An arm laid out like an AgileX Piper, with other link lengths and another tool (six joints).
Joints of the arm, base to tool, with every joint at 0 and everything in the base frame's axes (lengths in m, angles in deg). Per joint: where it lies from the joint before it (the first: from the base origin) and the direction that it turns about. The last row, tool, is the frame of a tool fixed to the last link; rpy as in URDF.
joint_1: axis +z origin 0 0 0.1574
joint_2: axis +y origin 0 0 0
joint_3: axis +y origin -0.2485 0 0.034
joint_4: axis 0.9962 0 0.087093 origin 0.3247 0 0.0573
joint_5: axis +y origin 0 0 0
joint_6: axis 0.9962 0 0.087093 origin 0.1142 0 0.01
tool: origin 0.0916 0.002 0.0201 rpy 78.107 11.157 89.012
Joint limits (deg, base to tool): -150..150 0..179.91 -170..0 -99.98..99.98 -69.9..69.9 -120..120
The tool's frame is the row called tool.
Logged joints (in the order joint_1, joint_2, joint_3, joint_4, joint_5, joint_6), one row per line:
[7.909 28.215 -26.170 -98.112 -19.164 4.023]
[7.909 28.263 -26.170 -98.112 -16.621 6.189]
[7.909 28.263 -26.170 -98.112 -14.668 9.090]
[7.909 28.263 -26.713 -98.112 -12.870 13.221]
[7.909 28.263 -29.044 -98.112 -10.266 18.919]
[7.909 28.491 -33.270 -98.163 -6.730 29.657]
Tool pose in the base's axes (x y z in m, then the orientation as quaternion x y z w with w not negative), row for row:
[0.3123 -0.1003 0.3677 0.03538 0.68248 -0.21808 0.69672]
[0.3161 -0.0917 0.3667 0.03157 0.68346 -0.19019 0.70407]
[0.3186 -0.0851 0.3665 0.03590 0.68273 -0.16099 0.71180]
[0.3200 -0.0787 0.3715 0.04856 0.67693 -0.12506 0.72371]
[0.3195 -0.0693 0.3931 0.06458 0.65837 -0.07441 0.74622]
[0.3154 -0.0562 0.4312 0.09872 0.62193 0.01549 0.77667]
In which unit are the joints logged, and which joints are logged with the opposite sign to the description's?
The joints are logged in degrees. Opposite sign: joint_1, joint_5.
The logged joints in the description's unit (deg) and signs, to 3 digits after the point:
[-7.909 28.215 -26.170 -98.112 19.164 4.023]
[-7.909 28.263 -26.170 -98.112 16.621 6.189]
[-7.909 28.263 -26.170 -98.112 14.668 9.090]
[-7.909 28.263 -26.713 -98.112 12.870 13.221]
[-7.909 28.263 -29.044 -98.112 10.266 18.919]
[-7.909 28.491 -33.270 -98.163 6.730 29.657]

